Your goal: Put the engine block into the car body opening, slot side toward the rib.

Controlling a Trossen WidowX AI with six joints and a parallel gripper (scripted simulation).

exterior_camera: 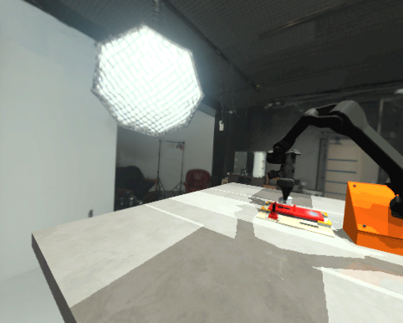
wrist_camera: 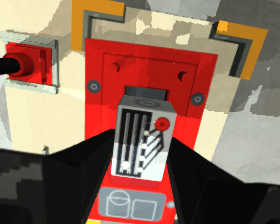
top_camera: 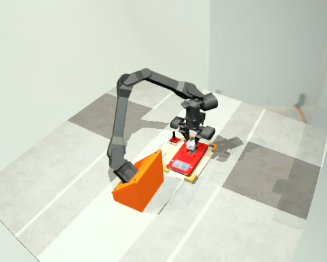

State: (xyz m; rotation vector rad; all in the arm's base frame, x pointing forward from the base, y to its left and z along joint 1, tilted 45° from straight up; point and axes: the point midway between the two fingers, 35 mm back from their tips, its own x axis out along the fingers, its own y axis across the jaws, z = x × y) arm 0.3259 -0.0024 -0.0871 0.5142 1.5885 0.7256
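My gripper tip is 1 cm above the engine block.
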